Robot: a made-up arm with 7 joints. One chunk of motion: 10 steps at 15 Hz.
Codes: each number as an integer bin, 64 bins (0 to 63) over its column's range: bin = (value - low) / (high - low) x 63, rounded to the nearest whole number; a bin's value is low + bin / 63 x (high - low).
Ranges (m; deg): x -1.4..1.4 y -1.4..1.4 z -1.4..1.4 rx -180..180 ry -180..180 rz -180..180
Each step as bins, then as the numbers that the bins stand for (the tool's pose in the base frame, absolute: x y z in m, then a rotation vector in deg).
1 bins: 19 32 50 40 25 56
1 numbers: -0.5556 0.0222 0.8222 48.57 -37.14 140.00
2 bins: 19 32 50 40 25 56
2 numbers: -0.5556 0.0222 0.8222 48.57 -37.14 140.00
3 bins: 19 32 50 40 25 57
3 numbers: -0.5556 0.0222 0.8222 48.57 -37.14 145.71
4 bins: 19 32 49 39 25 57
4 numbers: -0.5556 0.0222 0.7778 42.86 -37.14 145.71
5 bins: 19 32 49 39 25 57
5 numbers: -0.5556 0.0222 0.7778 42.86 -37.14 145.71
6 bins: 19 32 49 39 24 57
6 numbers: -0.5556 0.0222 0.7778 42.86 -42.86 145.71
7 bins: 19 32 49 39 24 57
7 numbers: -0.5556 0.0222 0.7778 42.86 -42.86 145.71
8 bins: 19 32 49 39 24 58
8 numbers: -0.5556 0.0222 0.7778 42.86 -42.86 151.43
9 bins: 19 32 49 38 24 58
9 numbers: -0.5556 0.0222 0.7778 37.14 -42.86 151.43
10 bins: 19 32 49 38 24 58
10 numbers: -0.5556 0.0222 0.7778 37.14 -42.86 151.43
